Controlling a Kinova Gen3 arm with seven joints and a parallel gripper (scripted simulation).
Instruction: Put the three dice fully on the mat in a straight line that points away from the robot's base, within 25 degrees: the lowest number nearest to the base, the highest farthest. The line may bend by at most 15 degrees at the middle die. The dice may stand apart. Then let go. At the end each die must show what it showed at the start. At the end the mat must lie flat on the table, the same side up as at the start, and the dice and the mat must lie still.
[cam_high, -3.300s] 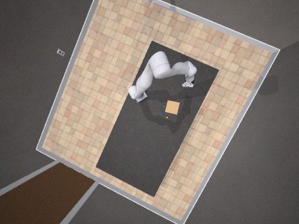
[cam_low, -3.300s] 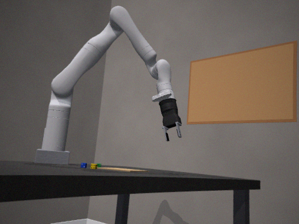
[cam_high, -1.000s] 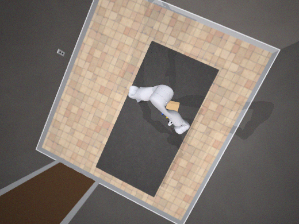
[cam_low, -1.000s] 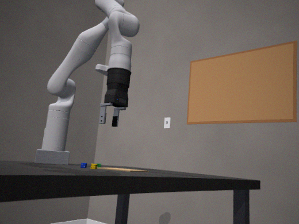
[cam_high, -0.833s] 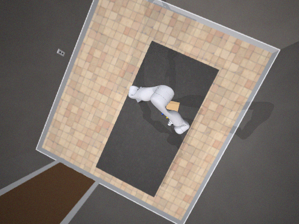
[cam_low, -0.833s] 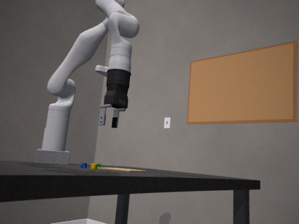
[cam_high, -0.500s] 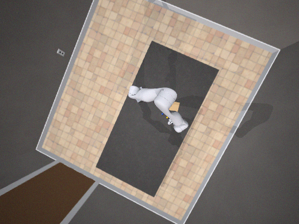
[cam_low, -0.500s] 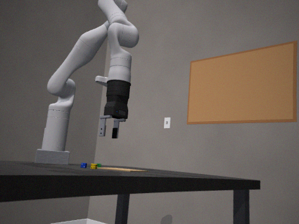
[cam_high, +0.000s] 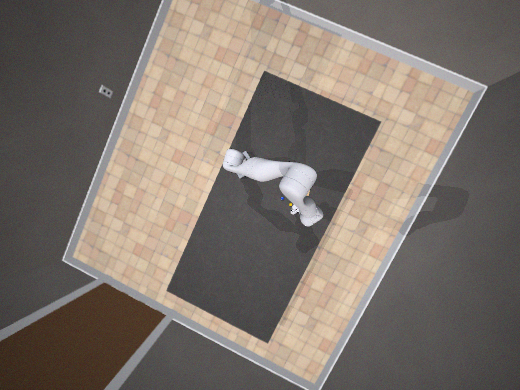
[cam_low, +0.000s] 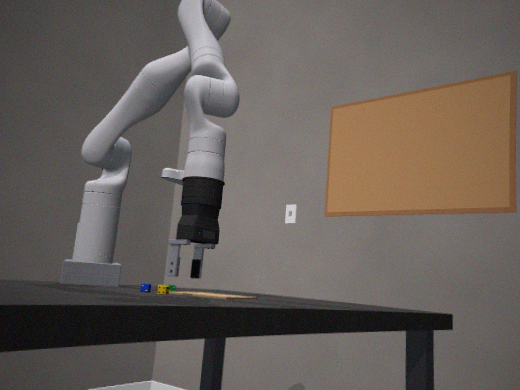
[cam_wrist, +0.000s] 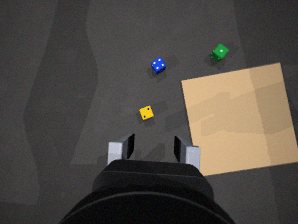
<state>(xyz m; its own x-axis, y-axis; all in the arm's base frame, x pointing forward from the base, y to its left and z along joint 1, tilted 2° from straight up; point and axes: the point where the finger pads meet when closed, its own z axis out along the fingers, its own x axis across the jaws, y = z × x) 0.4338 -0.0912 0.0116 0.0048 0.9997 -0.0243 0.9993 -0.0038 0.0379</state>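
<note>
My gripper is now 4 cm past the yellow die, 4 cm above it and 1 cm to the left of it. Also, from my hand: green die (13 cm behind, 9 cm to the left, 4 cm below); blue die (11 cm behind, 4 cm below); mat (12 cm to the left, 5 cm below, 3 cm behind).
</note>
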